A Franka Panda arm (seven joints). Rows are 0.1 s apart.
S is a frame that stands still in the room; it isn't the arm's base.
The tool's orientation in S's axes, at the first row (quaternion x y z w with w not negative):
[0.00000 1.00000 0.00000 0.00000]
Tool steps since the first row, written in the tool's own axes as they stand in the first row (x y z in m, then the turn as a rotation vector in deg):
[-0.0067 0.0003 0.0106 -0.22 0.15 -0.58]
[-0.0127 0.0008 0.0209 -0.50 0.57 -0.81]
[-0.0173 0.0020 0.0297 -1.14 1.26 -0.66]
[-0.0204 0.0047 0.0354 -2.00 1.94 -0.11]
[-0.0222 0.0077 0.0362 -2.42 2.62 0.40]
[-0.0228 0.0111 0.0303 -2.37 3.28 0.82]
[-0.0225 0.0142 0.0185 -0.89 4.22 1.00]
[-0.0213 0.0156 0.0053 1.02 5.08 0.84]
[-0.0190 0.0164 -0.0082 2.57 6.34 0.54]
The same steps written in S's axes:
[0.0067 0.0003 -0.0106 0.22 0.15 0.58]
[0.0127 0.0008 -0.0209 0.50 0.57 0.81]
[0.0173 0.0020 -0.0297 1.14 1.26 0.66]
[0.0204 0.0047 -0.0354 2.00 1.94 0.11]
[0.0222 0.0077 -0.0362 2.42 2.62 -0.40]
[0.0228 0.0111 -0.0303 2.37 3.28 -0.82]
[0.0225 0.0142 -0.0185 0.89 4.22 -1.00]
[0.0213 0.0156 -0.0053 -1.02 5.08 -0.84]
[0.0190 0.0164 0.0082 -2.57 6.34 -0.54]

